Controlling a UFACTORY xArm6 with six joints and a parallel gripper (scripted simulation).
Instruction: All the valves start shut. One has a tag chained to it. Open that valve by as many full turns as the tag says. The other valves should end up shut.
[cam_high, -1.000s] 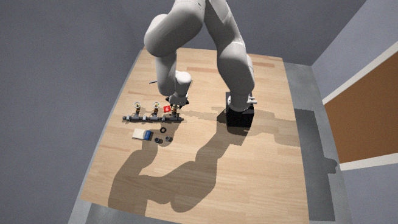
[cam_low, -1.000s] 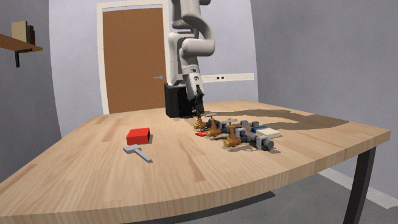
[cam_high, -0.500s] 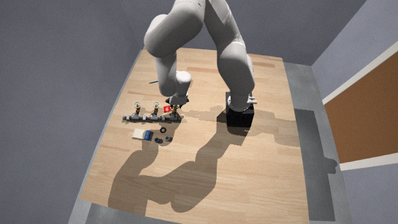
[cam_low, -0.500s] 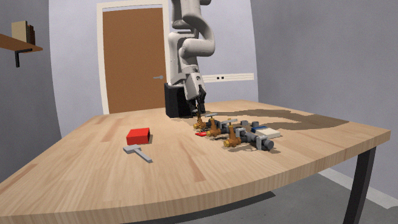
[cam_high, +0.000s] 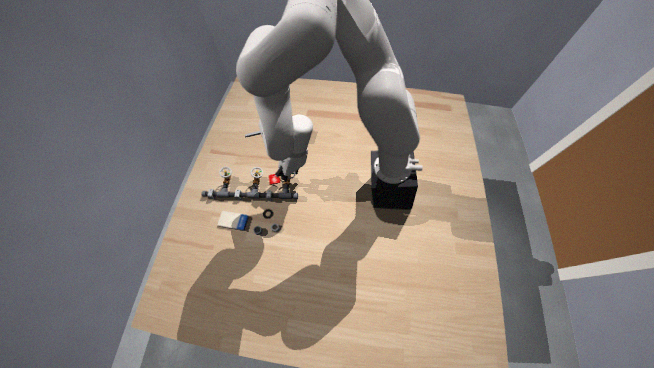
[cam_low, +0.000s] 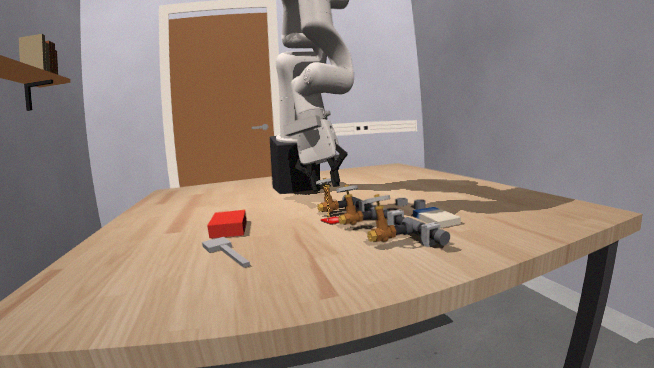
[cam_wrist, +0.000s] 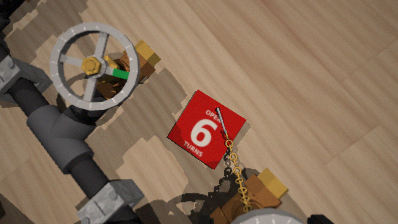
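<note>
Right now the red tag is 80 mm ahead of my hand, 10 mm to the right of it and 80 mm below it. Also, from my hand: grey hammer-like tool 210 mm ahead, 240 mm to the right, 80 mm below; grey box 190 mm ahead, 210 mm to the left, 70 mm below; red box 50 mm ahead, 250 mm to the right, 70 mm below.
</note>
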